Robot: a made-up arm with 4 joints. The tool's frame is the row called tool. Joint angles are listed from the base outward. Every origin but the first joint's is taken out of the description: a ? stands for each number. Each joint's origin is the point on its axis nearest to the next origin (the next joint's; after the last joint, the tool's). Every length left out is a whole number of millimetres.
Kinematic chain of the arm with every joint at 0, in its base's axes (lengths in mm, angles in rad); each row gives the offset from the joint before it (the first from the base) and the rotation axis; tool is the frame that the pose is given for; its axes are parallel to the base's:
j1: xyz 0 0 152 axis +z
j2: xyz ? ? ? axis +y
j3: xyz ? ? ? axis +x
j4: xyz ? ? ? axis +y
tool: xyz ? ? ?
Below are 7 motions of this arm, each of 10 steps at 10 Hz.
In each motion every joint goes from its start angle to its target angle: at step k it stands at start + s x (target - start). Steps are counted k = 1, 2, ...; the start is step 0. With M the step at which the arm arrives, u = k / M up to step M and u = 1 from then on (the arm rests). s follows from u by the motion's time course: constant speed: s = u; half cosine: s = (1 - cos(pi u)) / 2; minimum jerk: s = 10 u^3 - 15 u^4 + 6 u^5.
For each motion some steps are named. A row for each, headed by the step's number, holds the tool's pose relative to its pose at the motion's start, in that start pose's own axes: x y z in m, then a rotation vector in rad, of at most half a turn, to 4 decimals.
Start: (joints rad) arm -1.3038 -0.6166 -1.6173 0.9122
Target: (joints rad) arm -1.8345 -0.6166 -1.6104 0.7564
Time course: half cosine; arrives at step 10
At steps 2, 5, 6, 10:
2: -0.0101 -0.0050 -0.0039 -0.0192 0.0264 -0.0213
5: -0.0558 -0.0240 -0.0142 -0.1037 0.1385 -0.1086
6: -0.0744 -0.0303 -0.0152 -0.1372 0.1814 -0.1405
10: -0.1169 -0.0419 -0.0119 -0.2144 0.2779 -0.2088

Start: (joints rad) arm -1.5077 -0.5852 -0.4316 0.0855
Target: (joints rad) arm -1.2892 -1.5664 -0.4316 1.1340
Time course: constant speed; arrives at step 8
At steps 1, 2, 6, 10:
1: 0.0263 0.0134 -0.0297 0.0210 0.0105 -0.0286
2: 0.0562 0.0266 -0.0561 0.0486 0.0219 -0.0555
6: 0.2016 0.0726 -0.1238 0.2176 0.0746 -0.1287
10: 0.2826 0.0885 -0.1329 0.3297 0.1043 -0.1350

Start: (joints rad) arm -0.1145 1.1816 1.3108 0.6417
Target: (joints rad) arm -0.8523 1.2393 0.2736 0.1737
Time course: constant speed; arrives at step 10
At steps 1, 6, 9, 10:
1: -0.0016 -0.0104 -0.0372 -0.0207 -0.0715 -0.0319
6: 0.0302 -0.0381 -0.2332 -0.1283 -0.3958 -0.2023
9: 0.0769 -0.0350 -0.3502 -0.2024 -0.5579 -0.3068
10: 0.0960 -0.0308 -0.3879 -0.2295 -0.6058 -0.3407

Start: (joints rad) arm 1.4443 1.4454 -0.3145 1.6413
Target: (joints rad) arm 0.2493 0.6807 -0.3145 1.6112
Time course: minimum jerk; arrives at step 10
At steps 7, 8, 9, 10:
7: 0.1914 0.2482 -0.0086 0.5437 -0.4435 0.9510
8: 0.1896 0.2904 -0.0051 0.6505 -0.4688 1.0549
9: 0.1866 0.3100 -0.0030 0.7032 -0.4775 1.1019
10: 0.1859 0.3134 -0.0027 0.7125 -0.4788 1.1100

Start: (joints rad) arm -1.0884 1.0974 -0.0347 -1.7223
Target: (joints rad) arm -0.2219 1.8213 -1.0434 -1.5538
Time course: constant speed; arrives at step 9
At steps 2, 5, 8, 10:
2: 0.1109 -0.0992 -0.0064 0.1494 0.1856 0.3855
5: 0.3297 -0.1835 -0.0597 0.3610 0.4313 0.9896
8: 0.5676 -0.1529 -0.1521 0.5550 0.6453 1.6133
10: 0.6402 -0.1143 -0.1868 0.6159 0.7114 1.8232

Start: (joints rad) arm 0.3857 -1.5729 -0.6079 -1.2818
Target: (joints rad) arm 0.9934 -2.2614 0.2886 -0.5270
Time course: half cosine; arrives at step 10
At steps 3, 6, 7, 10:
3: -0.0156 0.0919 -0.0208 0.0381 0.0351 -0.3167
6: -0.0071 0.2517 -0.0590 0.2929 0.0447 -0.9423
7: -0.0023 0.2916 -0.0704 0.4111 0.0170 -1.1058
10: 0.0020 0.3472 -0.0899 0.6082 -0.0594 -1.3088

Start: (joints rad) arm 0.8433 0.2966 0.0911 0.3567
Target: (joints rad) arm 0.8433 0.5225 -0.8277 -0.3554
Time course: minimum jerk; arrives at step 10
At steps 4, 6, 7, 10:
4: -0.0180 0.0470 -0.0373 -0.2841 -0.1526 -0.0666
6: -0.0357 0.0652 -0.0895 -0.6279 -0.3171 -0.0368
7: -0.0435 0.0603 -0.1099 -0.7724 -0.3808 0.0110
10: -0.0521 0.0473 -0.1279 -0.9211 -0.4429 0.0842

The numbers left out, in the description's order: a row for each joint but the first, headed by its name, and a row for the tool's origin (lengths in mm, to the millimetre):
j2: -9 -377 0
j3: -257 0 -107
j4: 0 78 31
tool: -153 0 116

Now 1 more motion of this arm.
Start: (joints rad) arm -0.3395 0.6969 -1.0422 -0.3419
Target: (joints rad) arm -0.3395 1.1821 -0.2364 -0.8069
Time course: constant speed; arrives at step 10
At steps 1, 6, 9, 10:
1: -0.0048 -0.0254 0.0106 0.0899 -0.0203 0.0094
6: -0.0066 -0.1414 0.0522 0.5223 -0.0679 -0.0352
9: 0.0075 -0.1994 0.0730 0.7507 -0.0508 -0.1340
10: 0.0145 -0.2168 0.0799 0.8186 -0.0374 -0.1781

